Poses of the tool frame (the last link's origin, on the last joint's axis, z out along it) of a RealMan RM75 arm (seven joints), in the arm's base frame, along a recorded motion.
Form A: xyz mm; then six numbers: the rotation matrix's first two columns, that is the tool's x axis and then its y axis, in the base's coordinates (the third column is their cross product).
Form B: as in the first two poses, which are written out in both.
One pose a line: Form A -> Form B
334.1, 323.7, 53.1, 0.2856, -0.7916, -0.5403, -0.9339, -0.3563, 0.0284 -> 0.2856, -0.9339, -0.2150, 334.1; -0.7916, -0.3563, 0.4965, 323.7; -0.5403, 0.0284, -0.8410, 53.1; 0, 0, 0, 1
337.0, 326.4, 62.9, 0.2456, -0.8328, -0.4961, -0.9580, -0.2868, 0.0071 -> 0.2456, -0.9580, -0.1482, 337.0; -0.8328, -0.2868, 0.4735, 326.4; -0.4961, 0.0071, -0.8683, 62.9; 0, 0, 0, 1
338.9, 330.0, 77.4, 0.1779, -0.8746, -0.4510, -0.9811, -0.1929, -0.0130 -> 0.1779, -0.9811, -0.0756, 338.9; -0.8746, -0.1929, 0.4448, 330.0; -0.4510, -0.0130, -0.8924, 77.4; 0, 0, 0, 1
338.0, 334.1, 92.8, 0.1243, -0.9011, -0.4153, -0.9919, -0.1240, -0.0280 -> 0.1243, -0.9919, -0.0263, 338.0; -0.9011, -0.1240, 0.4154, 334.1; -0.4153, -0.0280, -0.9092, 92.8; 0, 0, 0, 1
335.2, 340.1, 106.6, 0.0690, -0.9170, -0.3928, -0.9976, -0.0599, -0.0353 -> 0.0690, -0.9976, 0.0088, 335.2; -0.9170, -0.0599, 0.3943, 340.1; -0.3928, -0.0353, -0.9189, 106.6; 0, 0, 0, 1
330.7, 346.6, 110.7, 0.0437, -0.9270, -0.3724, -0.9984, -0.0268, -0.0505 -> 0.0437, -0.9984, 0.0368, 330.7; -0.9270, -0.0268, 0.3740, 346.6; -0.3724, -0.0505, -0.9267, 110.7; 0, 0, 0, 1
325.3, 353.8, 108.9, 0.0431, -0.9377, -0.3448, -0.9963, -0.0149, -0.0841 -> 0.0431, -0.9963, 0.0737, 325.3; -0.9377, -0.0149, 0.3471, 353.8; -0.3448, -0.0841, -0.9349, 108.9; 0, 0, 0, 1
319.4, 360.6, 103.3, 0.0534, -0.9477, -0.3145, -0.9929, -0.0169, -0.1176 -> 0.0534, -0.9929, 0.1061, 319.4; -0.9477, -0.0169, 0.3185, 360.6; -0.3145, -0.1176, -0.9419, 103.3; 0, 0, 0, 1
